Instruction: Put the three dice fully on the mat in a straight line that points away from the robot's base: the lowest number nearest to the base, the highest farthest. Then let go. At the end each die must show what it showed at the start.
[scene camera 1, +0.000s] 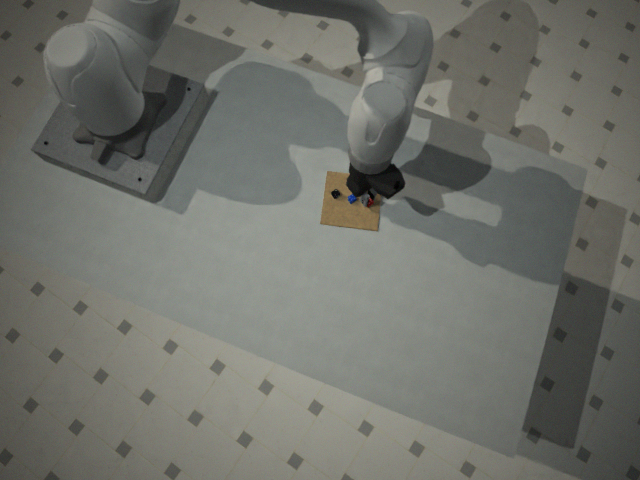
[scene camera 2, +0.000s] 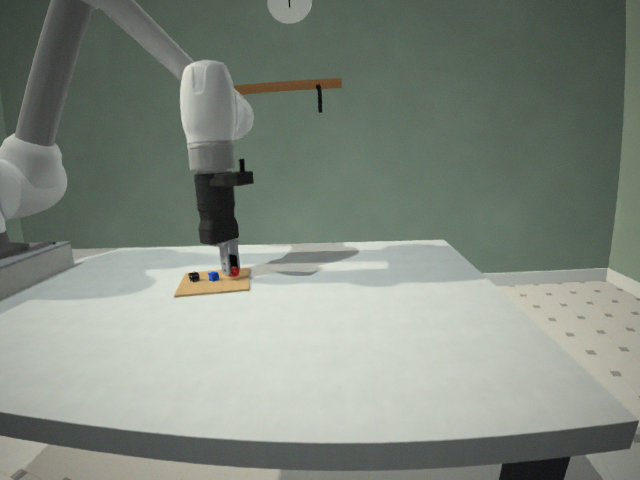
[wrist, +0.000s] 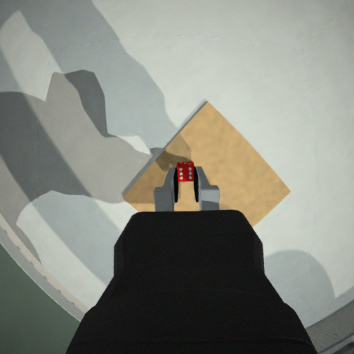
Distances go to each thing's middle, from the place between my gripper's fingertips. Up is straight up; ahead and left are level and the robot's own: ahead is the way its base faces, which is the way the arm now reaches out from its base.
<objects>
Now: the tan mat (scene camera 1: 339, 212) 40 mm behind my hand, 20 mm below it and 10 mm to the right of it.
</objects>
